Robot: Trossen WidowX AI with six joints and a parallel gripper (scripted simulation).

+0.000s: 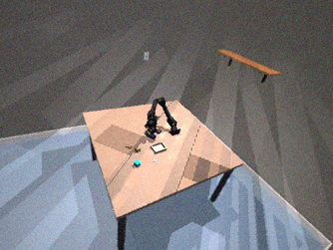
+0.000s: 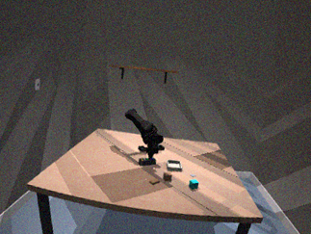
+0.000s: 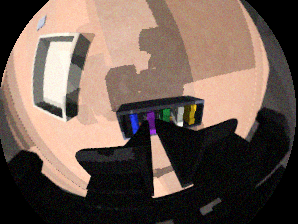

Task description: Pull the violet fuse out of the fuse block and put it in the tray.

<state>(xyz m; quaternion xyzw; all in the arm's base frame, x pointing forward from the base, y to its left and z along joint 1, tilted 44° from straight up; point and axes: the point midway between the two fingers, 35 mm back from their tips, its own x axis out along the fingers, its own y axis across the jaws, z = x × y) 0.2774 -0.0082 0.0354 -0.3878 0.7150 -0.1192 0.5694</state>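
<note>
My gripper tip is 180 mm to the right of the tray, 30 mm above it and 20 mm short of it. The rest, counted from my gripper tip: brown box: 230 mm ahead, 110 mm to the left, 20 mm below; then flat tan piece: 280 mm ahead, 30 mm to the left, 30 mm below; then violet fuse: 10 mm below.
</note>
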